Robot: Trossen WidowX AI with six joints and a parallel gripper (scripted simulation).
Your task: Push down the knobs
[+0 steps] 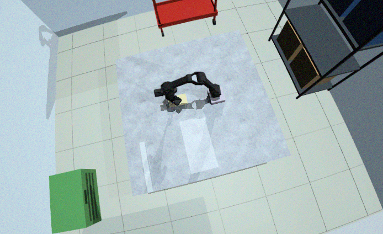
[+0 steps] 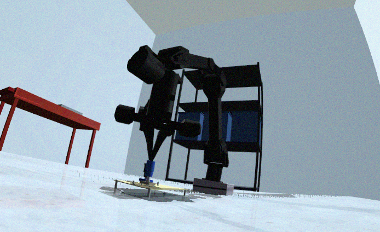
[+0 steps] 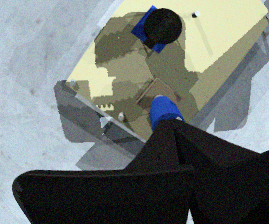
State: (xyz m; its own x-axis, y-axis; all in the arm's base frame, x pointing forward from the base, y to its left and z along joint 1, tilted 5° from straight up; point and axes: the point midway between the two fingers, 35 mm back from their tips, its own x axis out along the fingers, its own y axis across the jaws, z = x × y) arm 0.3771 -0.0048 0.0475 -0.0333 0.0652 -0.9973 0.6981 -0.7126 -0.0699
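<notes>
Now: the knob 1 cm below my gripper tip.
</notes>
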